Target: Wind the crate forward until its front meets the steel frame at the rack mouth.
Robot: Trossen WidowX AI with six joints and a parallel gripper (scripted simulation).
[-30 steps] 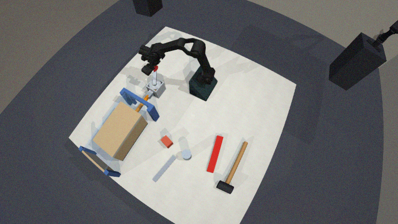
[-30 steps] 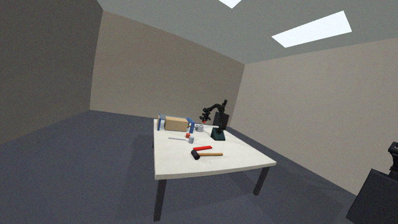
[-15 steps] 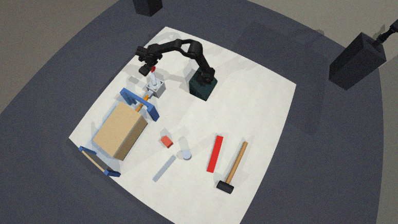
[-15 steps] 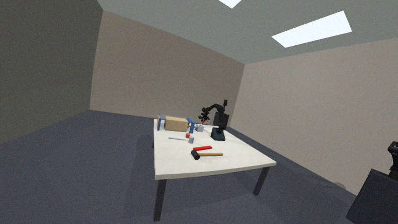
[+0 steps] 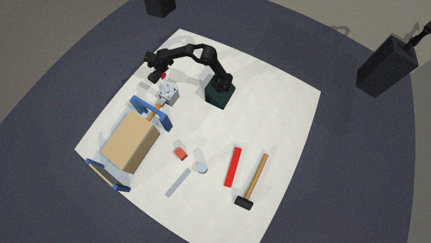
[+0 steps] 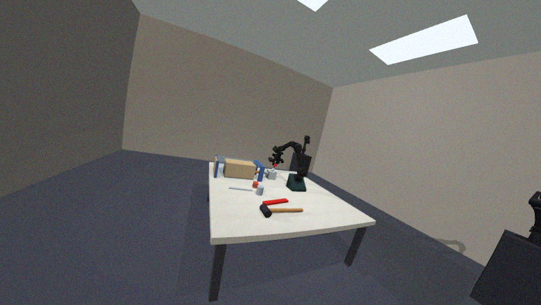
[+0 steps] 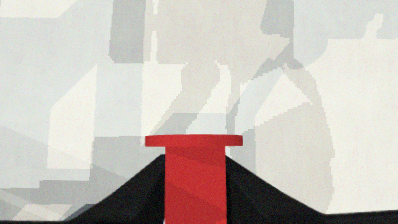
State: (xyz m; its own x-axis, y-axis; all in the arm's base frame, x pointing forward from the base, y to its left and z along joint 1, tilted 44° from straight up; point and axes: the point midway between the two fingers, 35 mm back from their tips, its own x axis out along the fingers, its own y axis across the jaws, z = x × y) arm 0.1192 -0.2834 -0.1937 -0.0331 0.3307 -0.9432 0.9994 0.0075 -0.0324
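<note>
My gripper tip is now 2 cm short of the winch handle, 5 cm to the right of it and 3 cm above it. Also, from my gripper tip: grey winch: 4 cm ahead, 9 cm to the left, 10 cm below; blue frame post: 22 cm ahead, 10 cm to the left, 2 cm below; red knob: 2 cm to the left.
</note>
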